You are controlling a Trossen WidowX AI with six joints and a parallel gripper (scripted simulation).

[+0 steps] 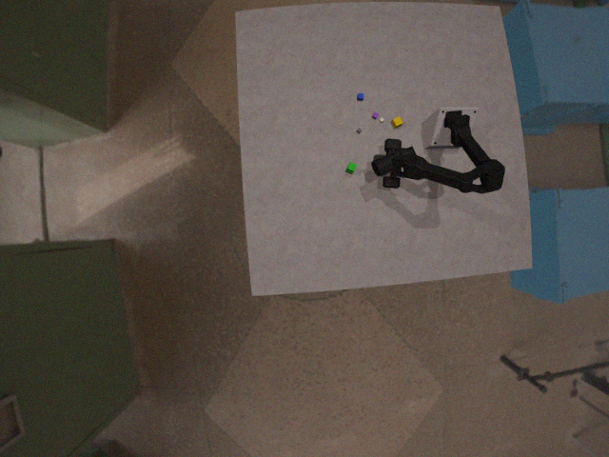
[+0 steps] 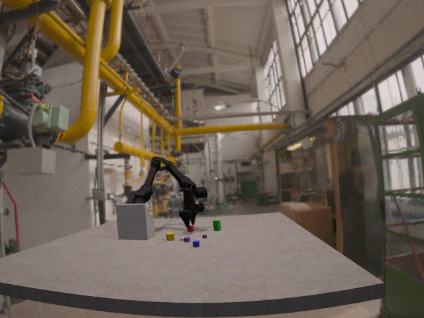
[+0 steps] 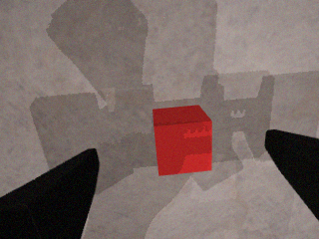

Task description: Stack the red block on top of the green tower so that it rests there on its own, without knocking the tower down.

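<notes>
My gripper tip is 1 cm above the red block. Round my gripper tip: purple block 1 cm ahead, 23 cm to the right, 2 cm below; then yellow block 8 cm behind, 19 cm to the right, 1 cm below; then dark block 8 cm ahead, 17 cm to the right, 2 cm below.
</notes>
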